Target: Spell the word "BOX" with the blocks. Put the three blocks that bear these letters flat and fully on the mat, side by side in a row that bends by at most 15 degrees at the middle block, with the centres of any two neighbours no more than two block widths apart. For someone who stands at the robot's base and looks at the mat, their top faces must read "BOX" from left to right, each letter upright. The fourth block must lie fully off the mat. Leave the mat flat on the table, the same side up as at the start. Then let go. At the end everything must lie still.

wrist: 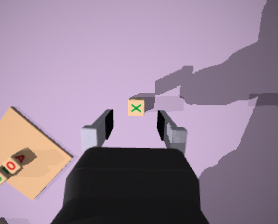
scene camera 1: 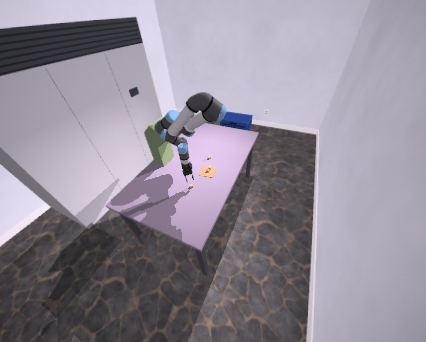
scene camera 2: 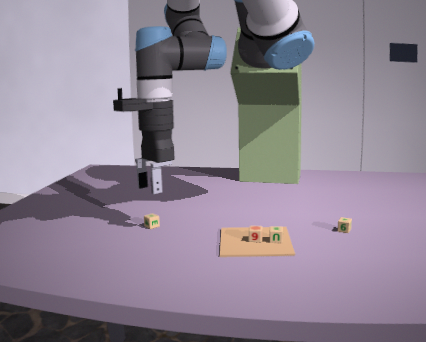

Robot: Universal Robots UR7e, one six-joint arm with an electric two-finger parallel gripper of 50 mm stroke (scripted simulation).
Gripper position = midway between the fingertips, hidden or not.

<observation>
In view: my gripper (scene camera 2: 149, 190) and a tan mat (scene camera 2: 235, 242).
My gripper is seen too in the wrist view (wrist: 135, 119).
</observation>
